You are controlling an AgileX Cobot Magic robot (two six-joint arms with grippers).
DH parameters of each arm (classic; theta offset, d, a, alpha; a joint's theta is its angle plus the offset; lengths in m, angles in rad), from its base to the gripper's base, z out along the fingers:
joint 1: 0 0.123 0 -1.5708
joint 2: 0.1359 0 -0.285 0
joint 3: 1.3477 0 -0.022 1.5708
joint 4: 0 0.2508 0 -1.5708
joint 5: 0 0 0.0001 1.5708
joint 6: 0 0.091 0 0
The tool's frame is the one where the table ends.
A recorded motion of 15 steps. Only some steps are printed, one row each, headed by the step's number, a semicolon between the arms.
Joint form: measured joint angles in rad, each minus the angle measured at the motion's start. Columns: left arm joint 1, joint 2, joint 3, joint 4, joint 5, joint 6; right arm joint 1, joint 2, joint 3, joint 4, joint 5, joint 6.
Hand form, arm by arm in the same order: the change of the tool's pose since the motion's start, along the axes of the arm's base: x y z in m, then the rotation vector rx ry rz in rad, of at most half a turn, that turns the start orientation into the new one. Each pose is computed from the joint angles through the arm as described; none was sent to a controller.
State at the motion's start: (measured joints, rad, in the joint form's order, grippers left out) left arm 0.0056 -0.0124 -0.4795 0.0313 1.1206 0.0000; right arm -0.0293 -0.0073 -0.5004 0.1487 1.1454 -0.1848
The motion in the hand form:
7: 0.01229 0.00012 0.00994 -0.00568 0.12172 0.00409; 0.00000 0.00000 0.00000 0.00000 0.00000 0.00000
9: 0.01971 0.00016 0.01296 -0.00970 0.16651 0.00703; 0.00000 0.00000 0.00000 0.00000 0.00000 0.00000
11: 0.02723 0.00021 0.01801 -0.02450 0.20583 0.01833; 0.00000 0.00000 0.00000 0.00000 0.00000 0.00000
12: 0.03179 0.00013 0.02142 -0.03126 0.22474 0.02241; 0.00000 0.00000 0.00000 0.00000 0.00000 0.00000
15: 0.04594 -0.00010 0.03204 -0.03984 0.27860 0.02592; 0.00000 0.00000 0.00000 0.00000 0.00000 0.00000
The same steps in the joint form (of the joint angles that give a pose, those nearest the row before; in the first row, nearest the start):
7: 0.0000 0.1268 -0.0463 0.0000 0.0414 -0.0053; 0.0000 0.0000 0.0000 0.0000 0.0000 0.0000
9: 0.0000 0.1821 -0.0594 0.0000 0.0442 -0.0099; 0.0000 0.0000 0.0000 0.0000 0.0000 0.0000
11: 0.0000 0.2399 -0.0814 0.0000 0.0483 -0.0283; 0.0000 0.0000 0.0000 0.0000 0.0000 0.0000
12: 0.0001 0.2731 -0.0960 -0.0013 0.0488 -0.0354; 0.0000 0.0000 0.0000 0.0000 0.0000 0.0000
15: -0.0002 0.3713 -0.1445 -0.0049 0.0532 -0.0426; 0.0000 0.0000 0.0000 0.0000 0.0000 0.0000

